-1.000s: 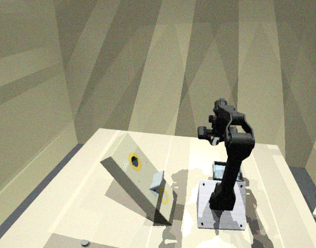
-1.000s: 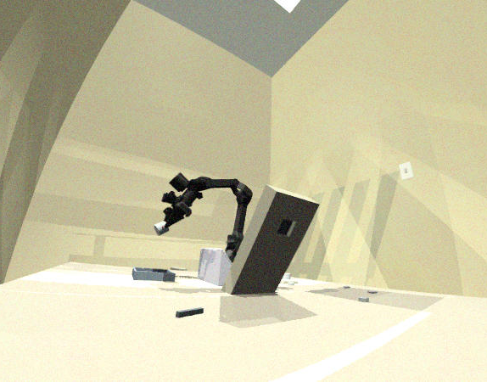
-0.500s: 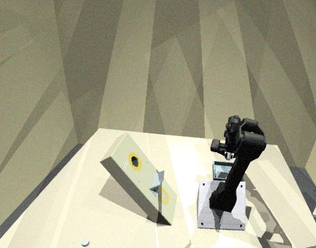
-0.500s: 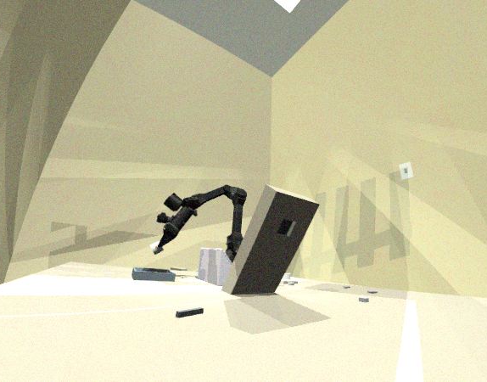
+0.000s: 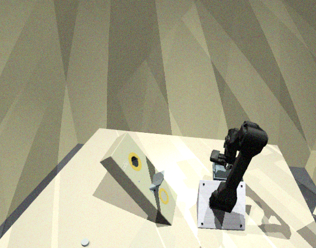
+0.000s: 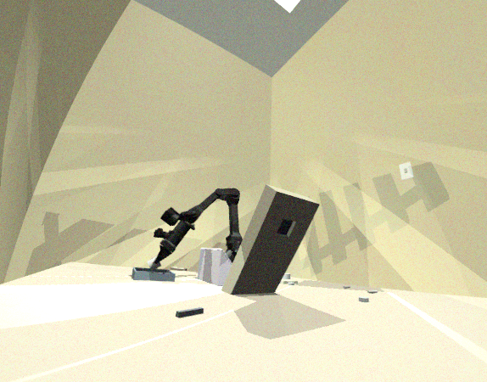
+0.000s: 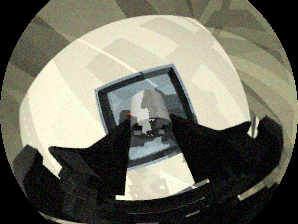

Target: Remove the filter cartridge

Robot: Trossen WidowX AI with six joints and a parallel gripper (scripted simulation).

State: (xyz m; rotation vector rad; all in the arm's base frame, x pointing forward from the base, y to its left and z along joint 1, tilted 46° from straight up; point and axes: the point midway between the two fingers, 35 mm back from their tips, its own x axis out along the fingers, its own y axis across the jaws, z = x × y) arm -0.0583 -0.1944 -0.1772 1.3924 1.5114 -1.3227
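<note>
The round filter cartridge is right at my gripper tip. Round my gripper tip: grey-blue tray (50 mm below); then service panel (380 mm ahead, 280 mm to the left, 100 mm above); then small dark bar (500 mm ahead, 10 mm to the left, 60 mm below).
</note>
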